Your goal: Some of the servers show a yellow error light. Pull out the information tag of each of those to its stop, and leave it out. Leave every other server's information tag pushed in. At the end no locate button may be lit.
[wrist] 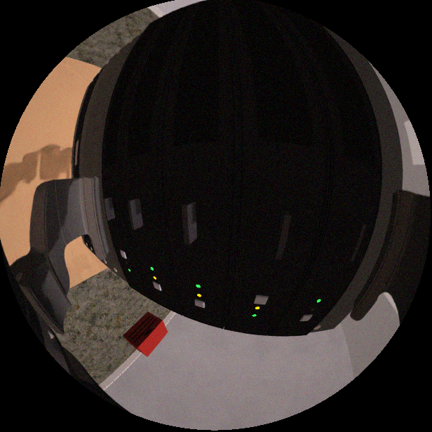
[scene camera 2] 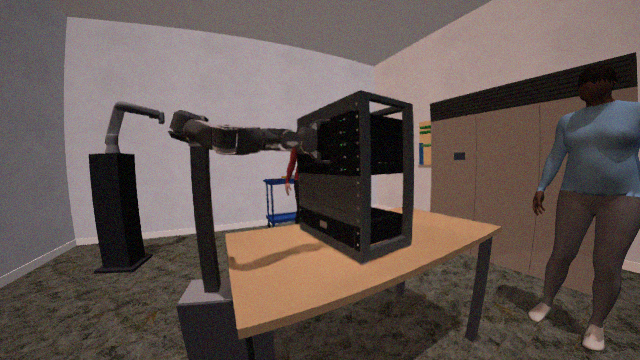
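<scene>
In the wrist view the rack [scene camera 2: 364, 200] [wrist: 393, 150] holds several black servers, seen as upright strips. Three show a yellow light beside a green one: a left one [wrist: 155, 278], a middle one [wrist: 199, 295] and a right one [wrist: 257, 308]. The outer servers show green lights [wrist: 129, 270] [wrist: 319, 300] and no yellow. The small pale squares, such as this button [wrist: 200, 303], look unlit. Dark grey tabs [wrist: 189, 223] [wrist: 136, 214] [wrist: 283, 236] stand in a row; how far each sticks out is unclear. My gripper [scene camera 2: 322, 142] [wrist: 202, 242] is open and empty in front of the servers.
The rack stands on the wooden table [scene camera 2: 280, 285] [wrist: 50, 110]. A red box [wrist: 154, 341] shows beyond it in the wrist view. A blue cart [scene camera 2: 283, 217], a person in blue [scene camera 2: 600, 150] and another arm on a black pedestal [scene camera 2: 117, 210] are farther off.
</scene>
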